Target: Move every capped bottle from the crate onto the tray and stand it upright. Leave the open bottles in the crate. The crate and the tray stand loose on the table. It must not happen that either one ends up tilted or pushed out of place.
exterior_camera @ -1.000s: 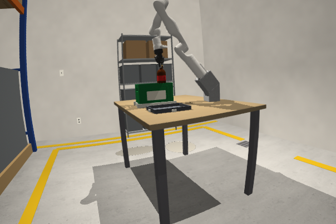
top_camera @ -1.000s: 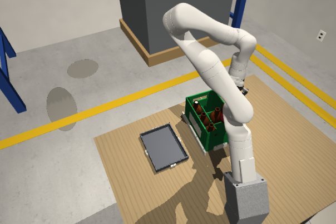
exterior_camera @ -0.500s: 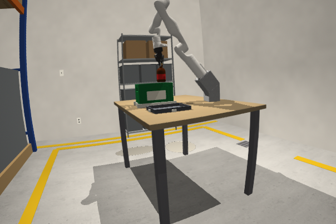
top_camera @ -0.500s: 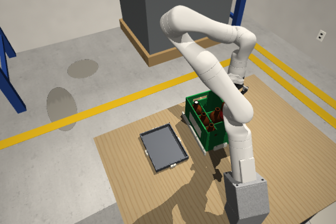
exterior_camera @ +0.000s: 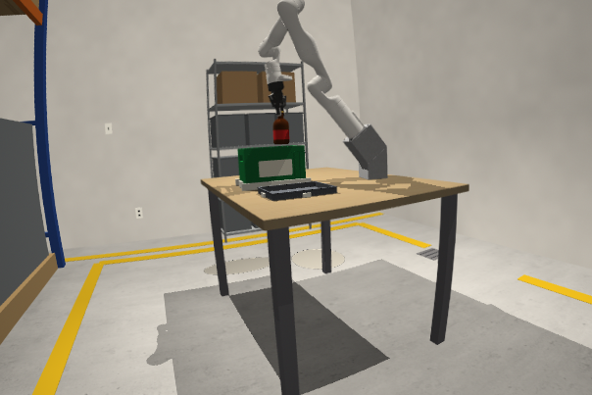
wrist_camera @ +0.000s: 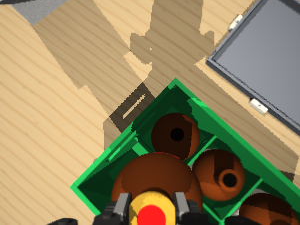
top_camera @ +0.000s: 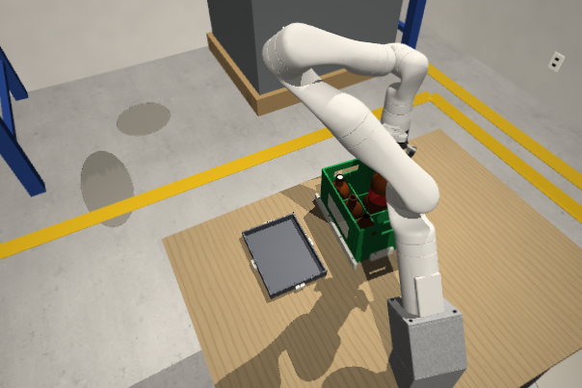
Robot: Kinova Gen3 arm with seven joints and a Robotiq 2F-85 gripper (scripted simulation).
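Right now my hand is 7 cm above the brown bottle. The rest, counted from my hand: green crate (6 cm ahead, 2 cm to the left, 25 cm below); then grey tray (2 cm ahead, 31 cm to the left, 32 cm below).
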